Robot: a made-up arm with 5 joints. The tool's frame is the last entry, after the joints.
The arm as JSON. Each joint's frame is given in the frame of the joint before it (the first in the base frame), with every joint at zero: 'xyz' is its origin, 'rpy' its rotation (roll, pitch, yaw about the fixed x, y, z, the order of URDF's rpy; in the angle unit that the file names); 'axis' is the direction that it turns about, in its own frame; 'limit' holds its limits. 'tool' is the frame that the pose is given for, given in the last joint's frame.
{
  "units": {
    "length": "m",
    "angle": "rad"
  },
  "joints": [
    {
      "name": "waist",
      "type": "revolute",
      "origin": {
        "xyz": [
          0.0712,
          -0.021,
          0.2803
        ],
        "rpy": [
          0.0,
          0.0,
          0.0
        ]
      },
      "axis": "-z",
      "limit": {
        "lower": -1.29,
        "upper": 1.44
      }
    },
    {
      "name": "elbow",
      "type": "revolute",
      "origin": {
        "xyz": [
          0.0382,
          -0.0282,
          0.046
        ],
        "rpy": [
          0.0,
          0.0,
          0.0
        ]
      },
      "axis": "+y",
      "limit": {
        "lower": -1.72,
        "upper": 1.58
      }
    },
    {
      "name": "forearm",
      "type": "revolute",
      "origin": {
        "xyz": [
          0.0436,
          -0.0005,
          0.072
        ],
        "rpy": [
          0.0,
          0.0,
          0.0
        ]
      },
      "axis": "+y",
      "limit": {
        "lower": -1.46,
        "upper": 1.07
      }
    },
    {
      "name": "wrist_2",
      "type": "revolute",
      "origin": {
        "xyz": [
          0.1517,
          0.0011,
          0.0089
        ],
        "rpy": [
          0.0,
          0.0,
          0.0
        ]
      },
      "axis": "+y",
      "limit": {
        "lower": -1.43,
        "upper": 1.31
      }
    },
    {
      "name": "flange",
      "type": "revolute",
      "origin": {
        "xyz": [
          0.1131,
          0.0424,
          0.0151
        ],
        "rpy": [
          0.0,
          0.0,
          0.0
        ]
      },
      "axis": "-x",
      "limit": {
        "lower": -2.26,
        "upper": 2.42
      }
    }
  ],
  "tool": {
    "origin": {
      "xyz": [
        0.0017,
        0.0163,
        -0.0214
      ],
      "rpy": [
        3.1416,
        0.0,
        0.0
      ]
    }
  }
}
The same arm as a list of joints. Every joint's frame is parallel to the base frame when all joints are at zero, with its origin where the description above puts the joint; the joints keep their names.
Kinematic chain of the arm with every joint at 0, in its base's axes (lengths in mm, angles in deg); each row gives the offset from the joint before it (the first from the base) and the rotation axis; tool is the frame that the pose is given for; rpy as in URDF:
waist: xyz 71.2 -21 280.3 axis -z
elbow: xyz 38.2 -28.2 46 axis +y
forearm: xyz 43.6 -0.5 72 axis +y
wrist_2: xyz 151.7 1.1 8.9 axis +y
flange: xyz 113.1 42.4 15.1 axis -x
tool: xyz 1.7 16.3 -21.4 rpy -180 0 0
Joint limits (deg, base to tool): -73.91..82.51 -98.55..90.53 -83.65..61.31 -81.93..75.06 -129.49..138.66

